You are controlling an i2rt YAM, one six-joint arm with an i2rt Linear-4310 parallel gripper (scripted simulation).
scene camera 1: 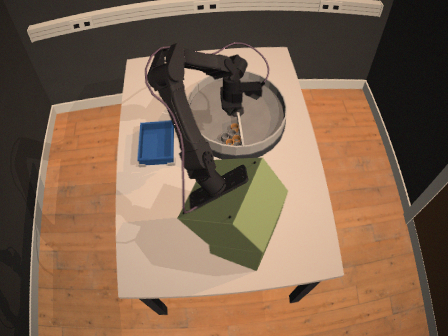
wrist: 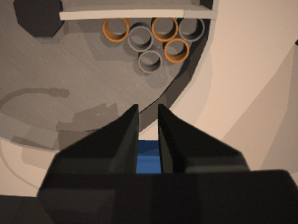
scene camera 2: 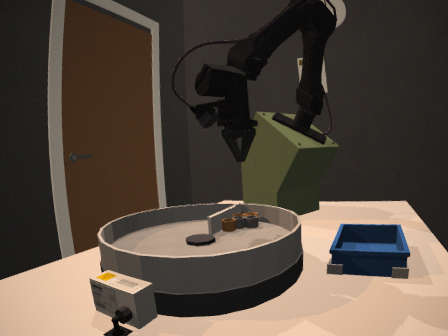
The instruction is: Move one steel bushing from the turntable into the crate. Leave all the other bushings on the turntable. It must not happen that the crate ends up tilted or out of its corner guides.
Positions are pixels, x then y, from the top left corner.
Scene:
A blue crate shows in scene camera 1, in the wrist view and in scene camera 2 [380, 240]. The same spot on the blue crate: [wrist: 148, 160] is [scene camera 1: 158, 151].

